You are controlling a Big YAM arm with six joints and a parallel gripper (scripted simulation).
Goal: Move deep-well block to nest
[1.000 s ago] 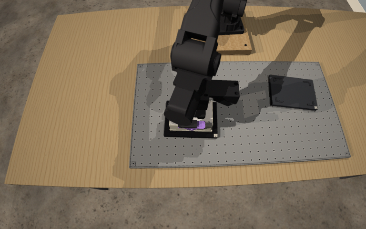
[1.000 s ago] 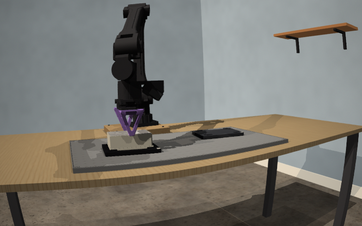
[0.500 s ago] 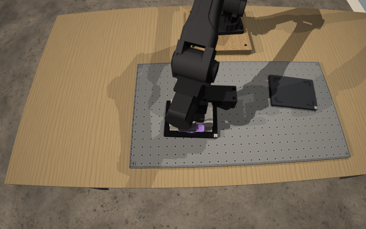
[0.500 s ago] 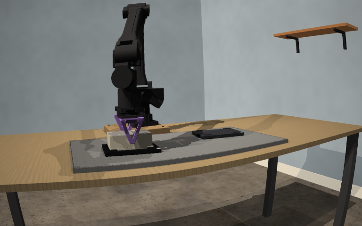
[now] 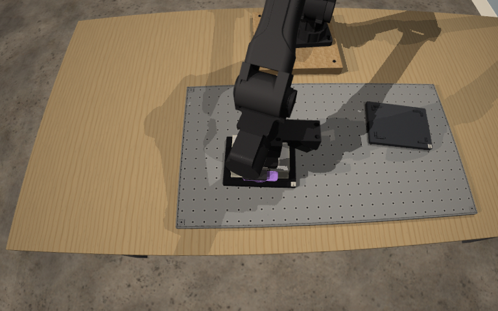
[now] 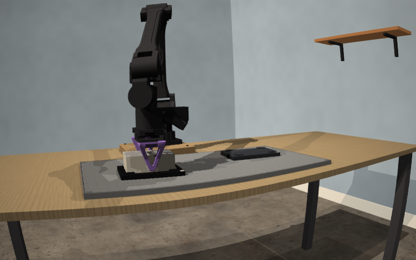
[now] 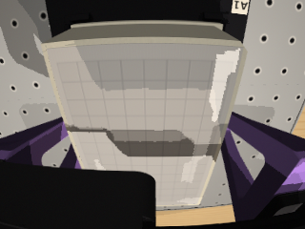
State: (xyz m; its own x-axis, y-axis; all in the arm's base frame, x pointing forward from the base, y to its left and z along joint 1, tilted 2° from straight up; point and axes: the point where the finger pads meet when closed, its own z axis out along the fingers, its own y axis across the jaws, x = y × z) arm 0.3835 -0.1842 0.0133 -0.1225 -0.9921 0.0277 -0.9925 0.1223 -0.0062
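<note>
Now: the cream 96-well deep-well block 10 mm above my hand. From my hand the other things lie so: black nest N1: 20 mm below; then black plate nest N2: 70 mm behind, 360 mm to the left, 20 mm below.
</note>
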